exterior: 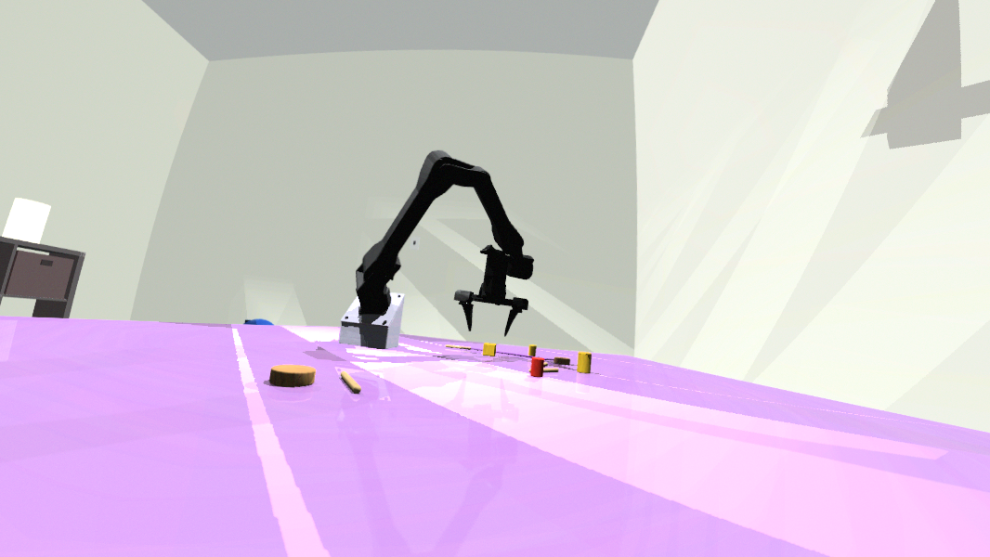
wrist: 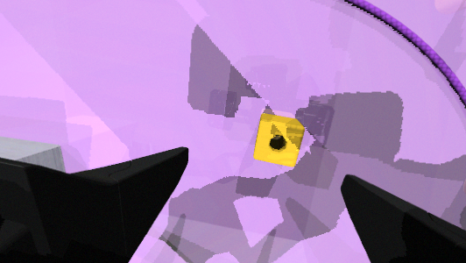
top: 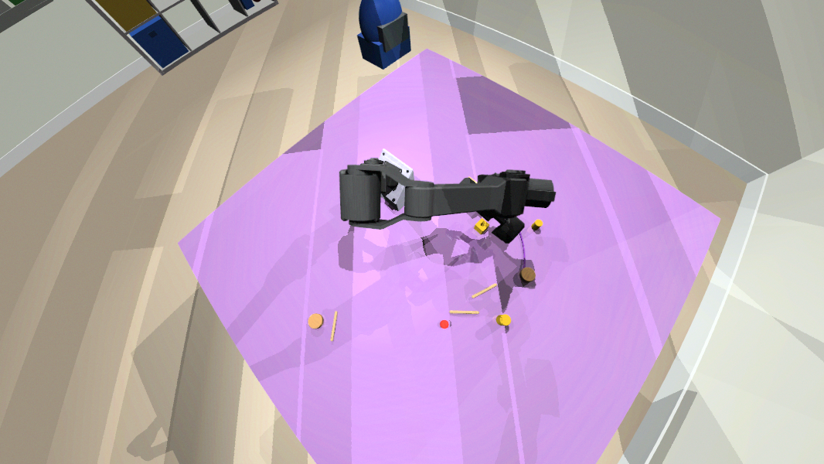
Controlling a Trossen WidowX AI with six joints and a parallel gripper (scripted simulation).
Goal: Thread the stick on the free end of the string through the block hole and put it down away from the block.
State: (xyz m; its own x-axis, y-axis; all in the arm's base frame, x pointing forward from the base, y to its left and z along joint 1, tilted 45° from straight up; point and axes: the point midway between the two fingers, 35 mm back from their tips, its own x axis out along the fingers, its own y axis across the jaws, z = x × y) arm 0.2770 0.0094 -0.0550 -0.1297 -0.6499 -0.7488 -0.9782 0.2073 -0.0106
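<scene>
Right now my gripper tip is 10 mm short of the yellow wooden block, 10 mm to the right of it and 40 mm above it. From my gripper tip the other things lie so: thin stick: 60 mm behind, 130 mm to the left, 50 mm below; red piece: 80 mm ahead, 280 mm to the right, 40 mm below.
</scene>
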